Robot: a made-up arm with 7 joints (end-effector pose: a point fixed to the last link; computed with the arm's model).
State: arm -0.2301 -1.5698 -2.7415 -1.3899 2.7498 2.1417 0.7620
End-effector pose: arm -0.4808 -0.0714 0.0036 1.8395 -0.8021 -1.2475
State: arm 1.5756 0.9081 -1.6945 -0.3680 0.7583 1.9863 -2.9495
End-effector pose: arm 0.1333 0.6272 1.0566 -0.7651 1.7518 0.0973
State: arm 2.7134 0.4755 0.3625 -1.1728 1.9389 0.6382 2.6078
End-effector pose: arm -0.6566 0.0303 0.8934 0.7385 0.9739 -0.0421
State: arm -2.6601 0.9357 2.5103 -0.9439 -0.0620 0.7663 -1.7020
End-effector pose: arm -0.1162 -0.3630 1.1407 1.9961 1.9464 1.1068
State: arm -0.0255 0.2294 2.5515 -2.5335 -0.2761 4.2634 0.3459
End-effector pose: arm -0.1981 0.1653 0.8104 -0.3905 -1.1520 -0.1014
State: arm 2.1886 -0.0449 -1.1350 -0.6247 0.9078 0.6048 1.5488
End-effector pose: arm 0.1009 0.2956 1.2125 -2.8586 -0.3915 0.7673
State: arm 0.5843 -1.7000 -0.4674 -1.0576 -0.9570 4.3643 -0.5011
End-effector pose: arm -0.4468 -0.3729 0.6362 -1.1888 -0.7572 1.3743
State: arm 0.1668 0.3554 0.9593 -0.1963 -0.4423 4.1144 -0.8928
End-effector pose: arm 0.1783 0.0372 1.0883 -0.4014 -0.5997 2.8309
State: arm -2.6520 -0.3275 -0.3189 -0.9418 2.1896 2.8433 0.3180
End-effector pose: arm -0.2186 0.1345 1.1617 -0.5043 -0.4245 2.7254
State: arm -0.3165 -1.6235 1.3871 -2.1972 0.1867 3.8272 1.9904
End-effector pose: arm -0.2246 0.4734 0.5697 -1.2444 -0.5432 -1.1254
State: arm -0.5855 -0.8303 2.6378 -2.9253 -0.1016 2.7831 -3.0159
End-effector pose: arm -0.1073 0.2649 0.2812 2.3012 -1.4652 1.4366
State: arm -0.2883 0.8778 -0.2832 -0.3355 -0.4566 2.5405 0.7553
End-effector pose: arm 0.6501 -0.1595 0.9681 1.8771 -0.8757 1.7596
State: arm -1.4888 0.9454 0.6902 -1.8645 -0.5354 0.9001 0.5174
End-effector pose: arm 0.3251 -0.4110 0.2969 -1.9090 0.8147 2.0874
